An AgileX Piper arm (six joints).
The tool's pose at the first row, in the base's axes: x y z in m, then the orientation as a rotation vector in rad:
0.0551 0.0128 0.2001 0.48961 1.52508 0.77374
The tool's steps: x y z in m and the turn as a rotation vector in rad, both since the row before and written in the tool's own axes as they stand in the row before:
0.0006 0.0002 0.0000 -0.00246 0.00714 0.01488
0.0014 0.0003 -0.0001 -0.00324 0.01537 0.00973
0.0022 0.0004 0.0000 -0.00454 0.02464 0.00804
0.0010 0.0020 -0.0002 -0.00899 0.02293 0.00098
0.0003 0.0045 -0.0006 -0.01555 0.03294 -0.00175
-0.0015 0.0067 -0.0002 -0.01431 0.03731 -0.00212
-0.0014 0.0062 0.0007 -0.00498 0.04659 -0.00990
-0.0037 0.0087 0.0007 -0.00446 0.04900 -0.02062
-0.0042 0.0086 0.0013 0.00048 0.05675 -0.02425
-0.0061 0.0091 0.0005 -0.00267 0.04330 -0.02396
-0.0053 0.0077 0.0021 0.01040 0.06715 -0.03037
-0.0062 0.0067 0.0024 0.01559 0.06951 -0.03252
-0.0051 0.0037 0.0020 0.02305 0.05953 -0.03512
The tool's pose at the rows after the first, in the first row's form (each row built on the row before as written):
0.0550 0.0134 0.1998 0.49734 1.52845 0.78955
0.0547 0.0146 0.1991 0.49767 1.53974 0.80490
0.0543 0.0165 0.1979 0.49251 1.55915 0.82326
0.0536 0.0185 0.1987 0.47884 1.57573 0.83894
0.0523 0.0215 0.2018 0.45447 1.59850 0.86103
0.0513 0.0247 0.2078 0.42873 1.62570 0.88338
0.0512 0.0280 0.2133 0.39893 1.66654 0.89566
0.0513 0.0314 0.2221 0.35869 1.71025 0.90008
0.0522 0.0349 0.2311 0.31472 1.76325 0.89969
0.0531 0.0376 0.2417 0.27366 1.80184 0.89764
0.0554 0.0408 0.2504 0.22452 1.86820 0.88554
0.0588 0.0435 0.2588 0.17440 1.93836 0.86657
0.0622 0.0449 0.2643 0.12911 2.00163 0.83499

